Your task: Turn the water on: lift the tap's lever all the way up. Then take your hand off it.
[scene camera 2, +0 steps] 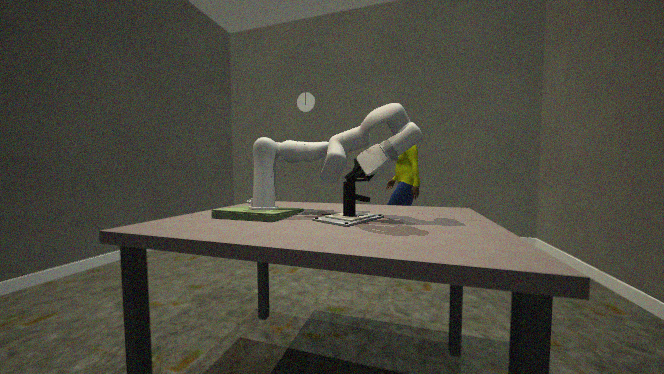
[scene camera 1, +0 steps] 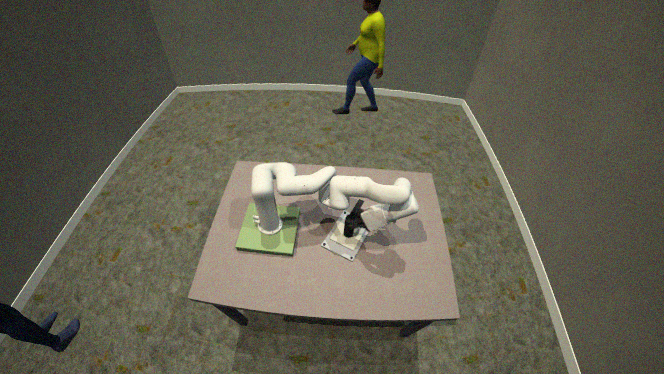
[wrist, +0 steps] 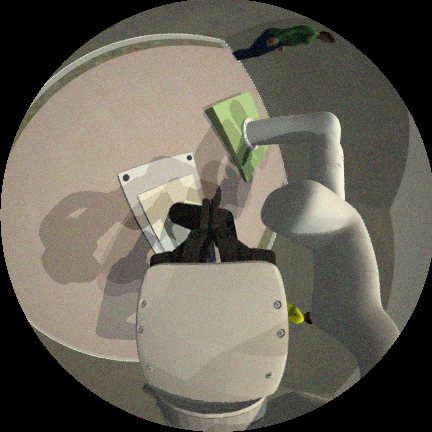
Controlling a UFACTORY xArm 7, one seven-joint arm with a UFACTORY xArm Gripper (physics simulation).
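Seen in the pictures: gripper, fingertip midpoint: (scene camera 2: 346,180) (scene camera 1: 350,225) (wrist: 211,206); arm's base at its link origin: (scene camera 2: 263,208) (scene camera 1: 270,224) (wrist: 249,133).
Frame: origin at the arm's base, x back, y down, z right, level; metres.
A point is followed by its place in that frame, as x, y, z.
The black tap (scene camera 2: 349,199) @[-0.398, -0.057, 0.003] (wrist: 182,214) @[-0.402, -0.050, 0.000] stands upright on a white plate (scene camera 1: 328,243) @[-0.302, 0.016, 0.046] (scene camera 2: 327,219) @[-0.330, 0.015, 0.059] (wrist: 131,186) @[-0.423, 0.015, 0.087] with a cream middle. Its short spout (scene camera 2: 362,198) @[-0.428, -0.054, -0.080] points right in scene camera 2. Its lever (scene camera 1: 359,204) @[-0.423, -0.132, -0.100] seems to slope up from the top of the column; its exact angle is hard to tell. My gripper (scene camera 1: 351,223) @[-0.394, -0.132, 0.023] (scene camera 2: 353,176) @[-0.394, -0.132, 0.023] (wrist: 211,206) @[-0.394, -0.132, 0.023] is shut with nothing between its fingers. The fingers are at the top of the tap, close to the lever, and overlap it in the views. Whether they touch it is hidden among the black parts.
The arm's base stands on a green board (scene camera 1: 246,240) @[0.090, -0.009, 0.115] (scene camera 2: 235,215) @[0.019, 0.006, 0.153] (wrist: 220,112) @[-0.124, -0.007, 0.113] left of the tap on the table (scene camera 1: 280,287) @[-0.124, 0.023, 0.303] (scene camera 2: 300,245) @[-0.384, 0.023, 0.367]. The arm reaches over the table and bends down from the right. A person in yellow (scene camera 1: 371,37) (scene camera 2: 408,165) is beyond the table.
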